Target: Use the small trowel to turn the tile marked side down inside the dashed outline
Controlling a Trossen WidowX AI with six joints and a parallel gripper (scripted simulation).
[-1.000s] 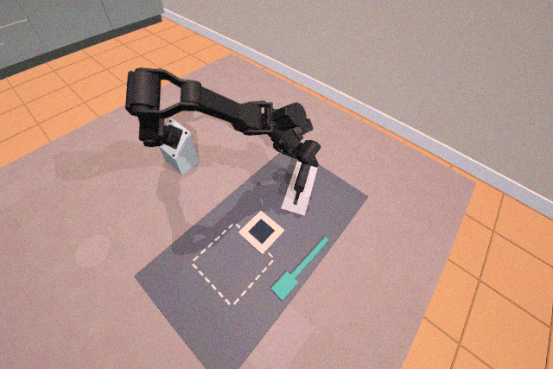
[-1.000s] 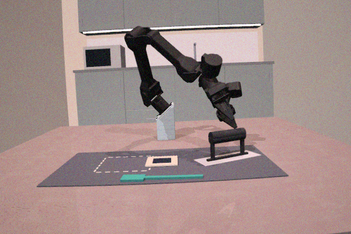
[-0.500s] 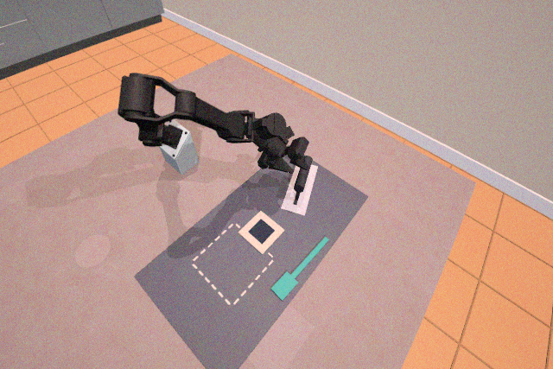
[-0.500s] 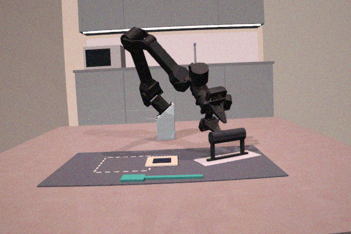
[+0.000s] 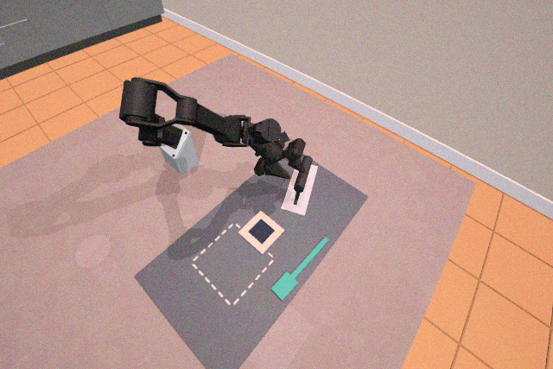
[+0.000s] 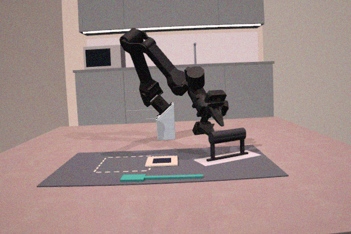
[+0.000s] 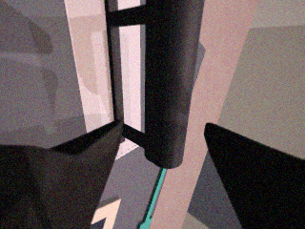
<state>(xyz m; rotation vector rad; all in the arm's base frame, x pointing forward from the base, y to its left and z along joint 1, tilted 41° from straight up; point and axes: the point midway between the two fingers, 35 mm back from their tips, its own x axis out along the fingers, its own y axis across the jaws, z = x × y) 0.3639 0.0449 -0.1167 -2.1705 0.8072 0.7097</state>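
My gripper tip is now 10 mm past the beige tile, 180 mm to the left of it and 80 mm above it. Round my gripper tip: teal flat tool (130 mm ahead, 220 mm to the right, 80 mm below); then grey mat (180 mm to the right, 100 mm below).
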